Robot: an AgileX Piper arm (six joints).
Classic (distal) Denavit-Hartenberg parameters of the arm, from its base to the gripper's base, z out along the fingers. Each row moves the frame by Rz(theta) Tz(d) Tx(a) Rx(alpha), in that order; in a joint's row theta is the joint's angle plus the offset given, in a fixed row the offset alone. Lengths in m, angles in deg.
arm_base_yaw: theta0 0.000  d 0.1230  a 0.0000  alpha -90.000
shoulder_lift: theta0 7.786  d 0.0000  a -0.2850  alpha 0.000
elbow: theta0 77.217  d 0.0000  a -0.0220  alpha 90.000
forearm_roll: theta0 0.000  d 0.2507  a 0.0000  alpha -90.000
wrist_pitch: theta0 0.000  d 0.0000  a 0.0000  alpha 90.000
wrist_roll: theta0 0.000  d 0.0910  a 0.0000  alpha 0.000
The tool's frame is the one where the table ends.
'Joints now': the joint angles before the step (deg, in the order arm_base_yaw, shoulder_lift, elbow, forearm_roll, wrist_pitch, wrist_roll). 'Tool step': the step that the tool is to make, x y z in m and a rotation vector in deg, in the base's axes. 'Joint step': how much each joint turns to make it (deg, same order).
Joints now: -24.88 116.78 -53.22 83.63 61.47 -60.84
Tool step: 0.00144 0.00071 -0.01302 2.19 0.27 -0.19
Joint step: 0.00 2.86 -0.09 2.01 1.37 -1.96
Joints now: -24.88 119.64 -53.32 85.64 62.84 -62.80
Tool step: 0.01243 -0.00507 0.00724 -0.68 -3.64 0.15
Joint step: 0.00 0.50 -3.07 0.86 0.80 -1.20
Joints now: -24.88 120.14 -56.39 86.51 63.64 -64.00
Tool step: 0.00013 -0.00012 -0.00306 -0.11 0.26 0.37
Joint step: 0.00 0.56 -0.17 -0.33 0.00 -0.22
